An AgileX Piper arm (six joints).
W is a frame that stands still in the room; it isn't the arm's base.
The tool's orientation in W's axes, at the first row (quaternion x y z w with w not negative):
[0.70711, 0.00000, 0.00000, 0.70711]
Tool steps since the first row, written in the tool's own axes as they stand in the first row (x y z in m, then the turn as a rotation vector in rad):
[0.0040, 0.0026, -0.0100, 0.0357, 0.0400, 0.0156]
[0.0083, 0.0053, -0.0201, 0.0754, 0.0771, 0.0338]
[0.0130, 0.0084, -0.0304, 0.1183, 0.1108, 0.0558]
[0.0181, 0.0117, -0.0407, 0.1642, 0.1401, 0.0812]
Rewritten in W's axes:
[0.0040, 0.0100, 0.0026, 0.0357, -0.0156, 0.0400]
[0.0083, 0.0201, 0.0053, 0.0754, -0.0338, 0.0771]
[0.0130, 0.0304, 0.0084, 0.1183, -0.0558, 0.1108]
[0.0181, 0.0407, 0.0117, 0.1642, -0.0812, 0.1401]

